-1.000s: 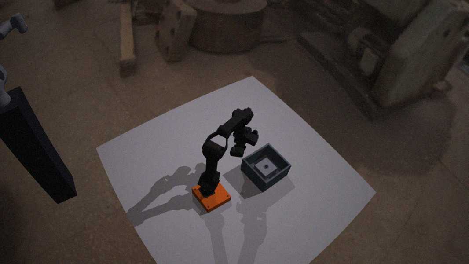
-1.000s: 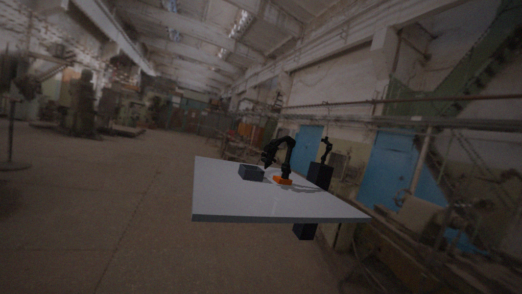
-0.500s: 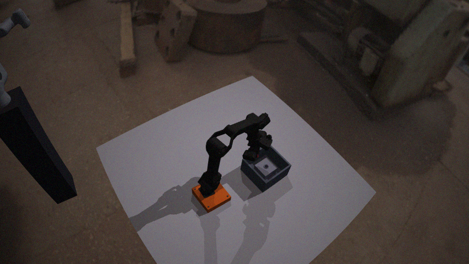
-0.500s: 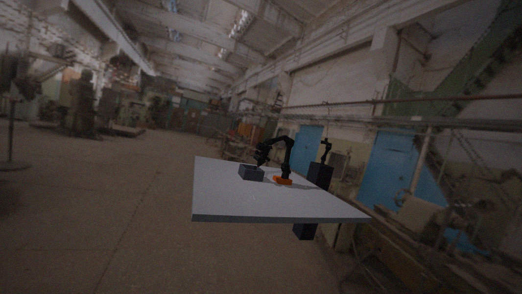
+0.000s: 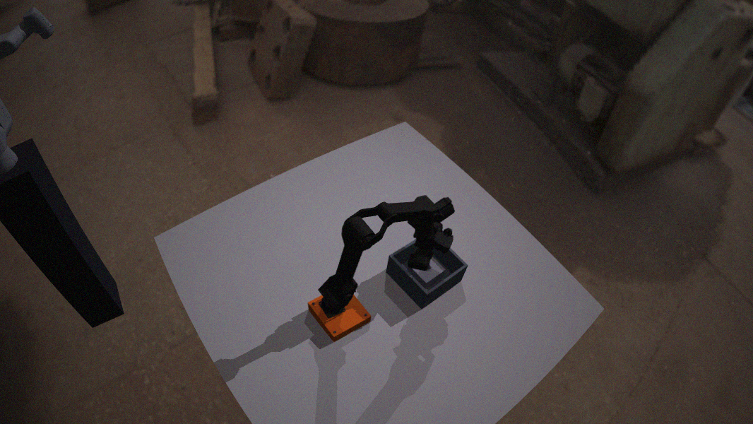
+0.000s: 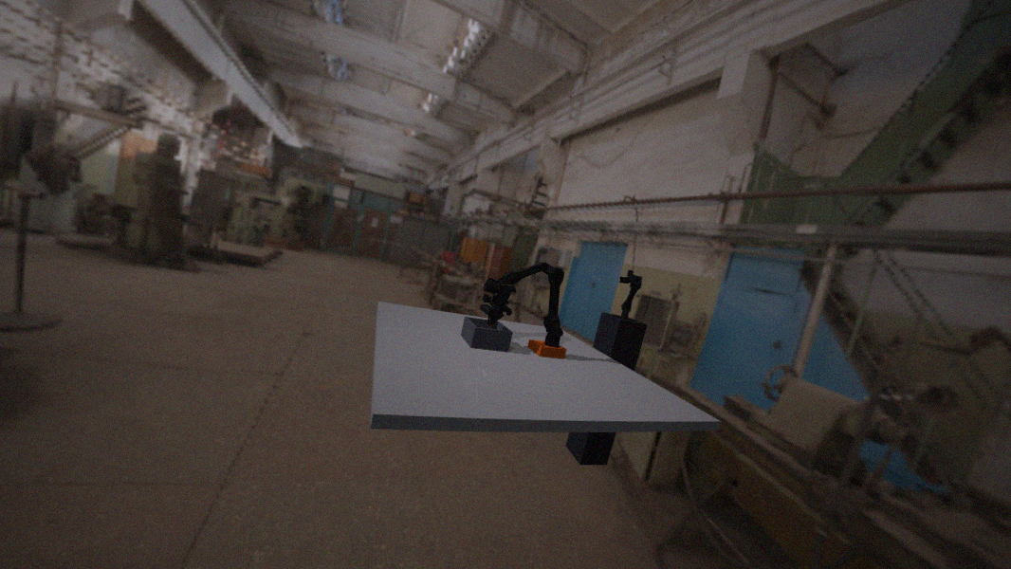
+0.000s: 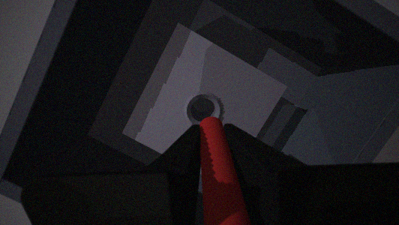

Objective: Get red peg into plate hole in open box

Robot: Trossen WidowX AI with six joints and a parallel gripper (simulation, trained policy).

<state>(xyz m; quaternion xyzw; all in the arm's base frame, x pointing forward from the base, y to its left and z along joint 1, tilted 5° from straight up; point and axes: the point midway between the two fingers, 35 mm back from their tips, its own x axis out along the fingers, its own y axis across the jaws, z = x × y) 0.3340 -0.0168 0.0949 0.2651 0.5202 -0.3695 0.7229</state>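
Now: gripper tip 10 mm short of the light grey plate and 50 mm above it. Round my gripper tip: red peg: 10 mm behind, 10 mm to the left, 30 mm above; dark box: 10 mm ahead, 70 mm below.
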